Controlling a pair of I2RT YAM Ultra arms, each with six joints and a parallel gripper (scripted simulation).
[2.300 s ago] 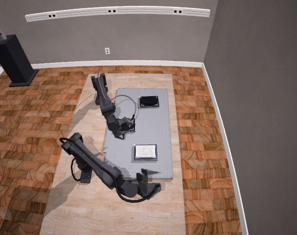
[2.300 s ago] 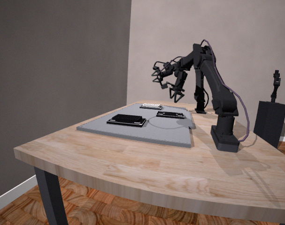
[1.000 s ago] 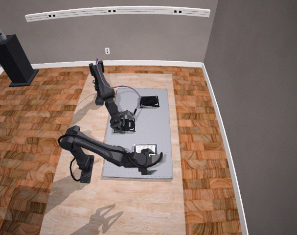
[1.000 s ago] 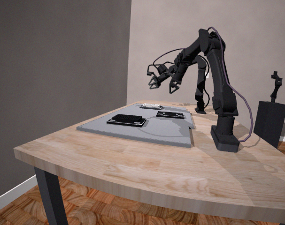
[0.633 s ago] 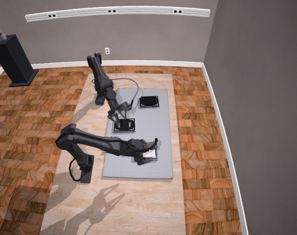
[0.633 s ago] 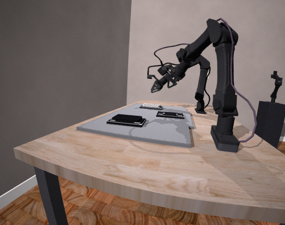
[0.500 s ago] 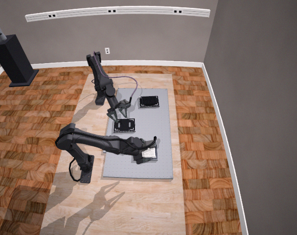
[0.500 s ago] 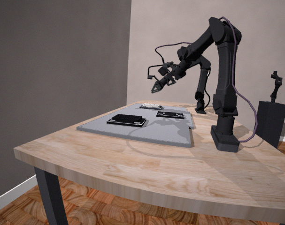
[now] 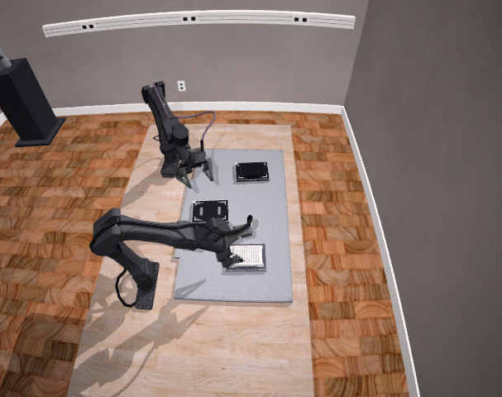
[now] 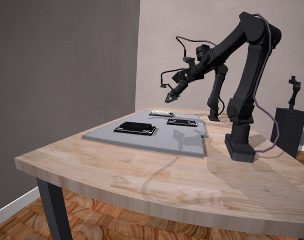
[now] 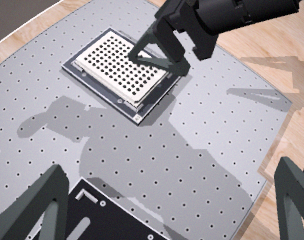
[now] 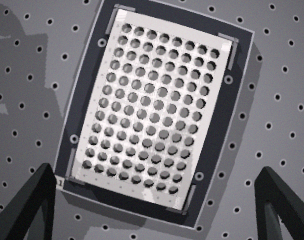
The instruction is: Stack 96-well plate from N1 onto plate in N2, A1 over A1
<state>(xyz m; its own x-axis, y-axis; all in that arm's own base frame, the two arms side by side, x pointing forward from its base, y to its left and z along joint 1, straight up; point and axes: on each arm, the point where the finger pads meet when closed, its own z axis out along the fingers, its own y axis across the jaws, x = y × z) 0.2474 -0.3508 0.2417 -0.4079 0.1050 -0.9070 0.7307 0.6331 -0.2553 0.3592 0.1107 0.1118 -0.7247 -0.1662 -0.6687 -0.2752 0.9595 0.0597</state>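
Now: right hand 80 mm above the white 96-well plate, 30 mm short of it and 20 mm to the right of it. Round my right hand: grey plate nest (90 mm below, 30 mm ahead, 20 mm to the left); then black 96-well plate (490 mm to the left, 80 mm below, 60 mm ahead); then black plate nest (240 mm to the left, 130 mm behind, 90 mm below).
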